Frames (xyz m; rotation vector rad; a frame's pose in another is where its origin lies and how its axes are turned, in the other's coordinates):
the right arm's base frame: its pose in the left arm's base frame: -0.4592 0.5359 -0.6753 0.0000 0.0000 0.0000
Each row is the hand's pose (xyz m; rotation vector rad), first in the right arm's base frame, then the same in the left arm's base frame.
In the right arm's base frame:
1: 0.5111 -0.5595 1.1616 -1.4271 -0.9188 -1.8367
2: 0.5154 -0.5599 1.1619 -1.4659 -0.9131 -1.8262
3: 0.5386 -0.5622 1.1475 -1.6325 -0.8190 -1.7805
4: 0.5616 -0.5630 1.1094 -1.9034 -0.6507 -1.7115
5: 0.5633 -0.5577 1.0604 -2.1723 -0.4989 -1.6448
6: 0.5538 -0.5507 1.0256 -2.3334 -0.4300 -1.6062
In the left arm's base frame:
1: 0.0519 -0.0236 0.4863 -1.4271 -0.9188 -1.8367
2: 0.0562 -0.0240 0.4866 -1.4659 -0.9131 -1.8262
3: 0.0794 -0.0263 0.4722 -1.6325 -0.8190 -1.7805
4: 0.1024 -0.0271 0.4341 -1.9034 -0.6507 -1.7115
5: 0.1041 -0.0218 0.3851 -2.1723 -0.4989 -1.6448
6: 0.0946 -0.0148 0.3503 -2.3334 -0.4300 -1.6062

